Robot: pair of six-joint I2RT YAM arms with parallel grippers.
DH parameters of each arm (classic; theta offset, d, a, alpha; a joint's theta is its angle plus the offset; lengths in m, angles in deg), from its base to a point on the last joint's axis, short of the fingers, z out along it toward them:
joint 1: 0 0.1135 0.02 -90
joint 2: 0 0 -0.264 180
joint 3: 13.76 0 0.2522 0
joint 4: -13.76 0 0.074 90
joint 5: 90 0 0 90
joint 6: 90 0.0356 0 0
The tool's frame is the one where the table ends.
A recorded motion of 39 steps. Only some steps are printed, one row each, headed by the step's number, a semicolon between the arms.
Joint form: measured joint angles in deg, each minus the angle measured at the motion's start. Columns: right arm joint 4, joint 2, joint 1, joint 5, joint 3, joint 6; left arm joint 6, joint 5, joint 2, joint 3, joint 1, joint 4.
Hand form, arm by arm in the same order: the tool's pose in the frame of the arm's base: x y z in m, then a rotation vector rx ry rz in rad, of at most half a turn. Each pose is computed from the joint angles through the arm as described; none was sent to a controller.
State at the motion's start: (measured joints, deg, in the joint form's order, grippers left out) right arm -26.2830 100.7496 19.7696 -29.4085 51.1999 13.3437; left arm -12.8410 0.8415 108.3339 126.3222 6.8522 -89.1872
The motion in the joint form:
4: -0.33 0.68 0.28 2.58 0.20 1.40; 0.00 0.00 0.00 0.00 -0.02 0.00
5: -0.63 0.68 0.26 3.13 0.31 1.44; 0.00 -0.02 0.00 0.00 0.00 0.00
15: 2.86 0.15 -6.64 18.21 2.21 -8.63; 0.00 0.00 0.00 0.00 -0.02 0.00
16: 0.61 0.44 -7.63 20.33 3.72 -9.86; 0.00 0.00 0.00 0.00 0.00 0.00
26: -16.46 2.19 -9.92 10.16 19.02 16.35; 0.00 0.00 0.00 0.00 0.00 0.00
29: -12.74 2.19 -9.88 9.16 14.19 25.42; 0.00 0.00 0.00 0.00 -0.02 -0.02
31: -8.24 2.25 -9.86 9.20 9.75 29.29; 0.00 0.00 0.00 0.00 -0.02 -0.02
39: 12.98 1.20 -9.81 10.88 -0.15 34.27; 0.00 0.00 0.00 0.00 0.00 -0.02
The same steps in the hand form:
4: 0.2764 0.1180 0.1202 -0.2197 2.9549 0.7778; 0.3504 0.0415 0.3931 -0.4774 2.7735 -0.0451
5: 0.2765 0.1176 0.1203 -0.2156 2.9592 0.7630; 0.3504 0.0416 0.3931 -0.4780 2.7734 -0.0445
15: 0.3055 0.0784 0.1298 -0.2535 2.8117 0.3470; 0.3504 0.0415 0.3931 -0.4774 2.7735 -0.0451
16: 0.3095 0.0723 0.1332 -0.2498 2.8266 0.2845; 0.3504 0.0416 0.3931 -0.4779 2.7734 -0.0450
26: 0.3376 0.0705 0.1847 0.4467 2.9249 0.5997; 0.3504 0.0416 0.3931 -0.4779 2.7734 -0.0450
29: 0.3277 0.0696 0.1646 0.6889 2.9294 0.6354; 0.3503 0.0414 0.3930 -0.4775 2.7739 -0.0450
31: 0.3194 0.0683 0.1467 0.7904 2.9172 0.6403; 0.3503 0.0414 0.3930 -0.4775 2.7739 -0.0450
39: 0.3158 0.0669 0.1225 0.8090 2.6986 0.7129; 0.3503 0.0416 0.3930 -0.4780 2.7738 -0.0450

